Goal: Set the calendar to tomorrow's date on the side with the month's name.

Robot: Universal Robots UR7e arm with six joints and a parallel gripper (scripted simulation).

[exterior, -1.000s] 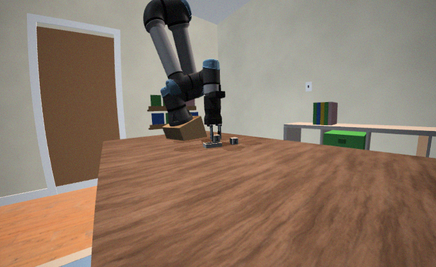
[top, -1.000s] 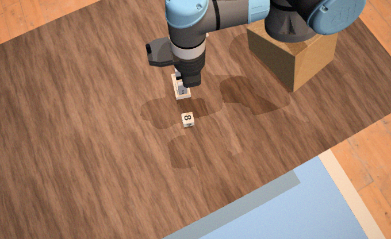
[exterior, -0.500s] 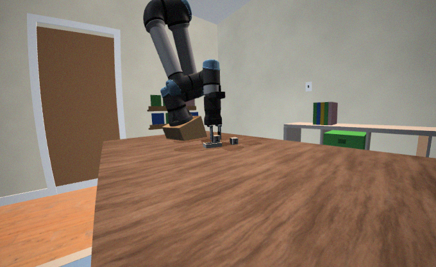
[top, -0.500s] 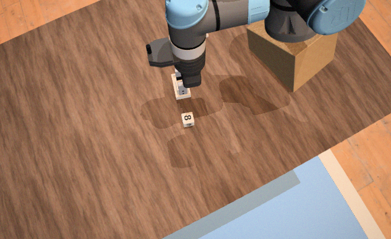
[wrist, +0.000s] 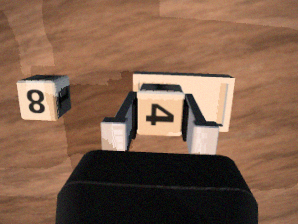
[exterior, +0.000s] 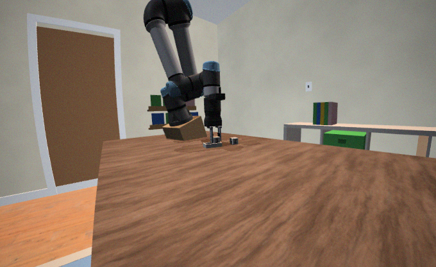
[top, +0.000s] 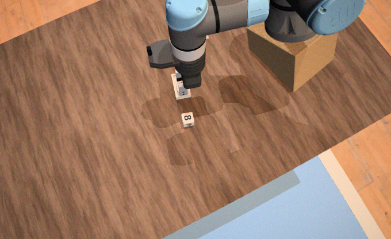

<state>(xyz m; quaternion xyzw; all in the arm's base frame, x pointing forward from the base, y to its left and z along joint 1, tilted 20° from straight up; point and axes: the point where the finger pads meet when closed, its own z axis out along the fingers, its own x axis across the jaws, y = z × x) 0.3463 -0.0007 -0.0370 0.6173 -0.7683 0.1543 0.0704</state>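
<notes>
The digit cube lies 10 mm below my hand. The rest, counted from my hand: calendar tray 30 mm below, 20 mm to the right.
</notes>
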